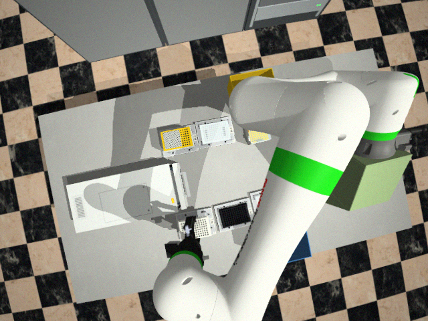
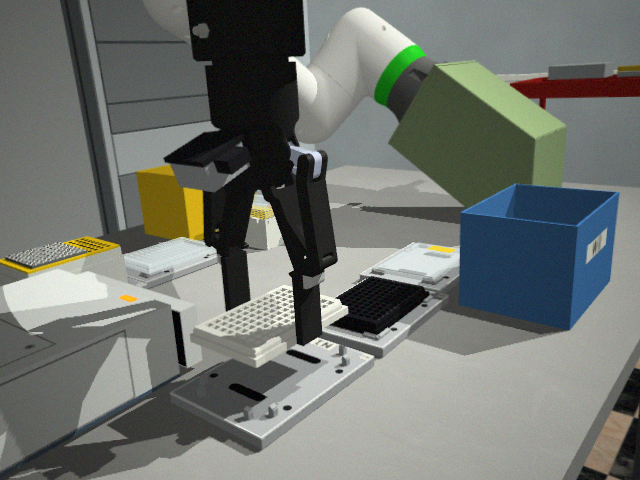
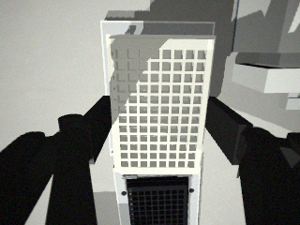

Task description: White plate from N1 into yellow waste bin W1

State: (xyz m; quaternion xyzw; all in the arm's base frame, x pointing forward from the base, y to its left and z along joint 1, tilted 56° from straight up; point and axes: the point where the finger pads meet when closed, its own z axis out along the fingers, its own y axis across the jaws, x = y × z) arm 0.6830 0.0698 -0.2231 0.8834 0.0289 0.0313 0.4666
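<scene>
Right now my hand is 8 cm above the work nest N1. From my hand the other things lie so: white plate: 2 cm below; then grey instrument: 22 cm ahead, 18 cm to the right, 5 cm below; then black plate: 18 cm behind, 7 cm below, 1 cm to the right.
</scene>
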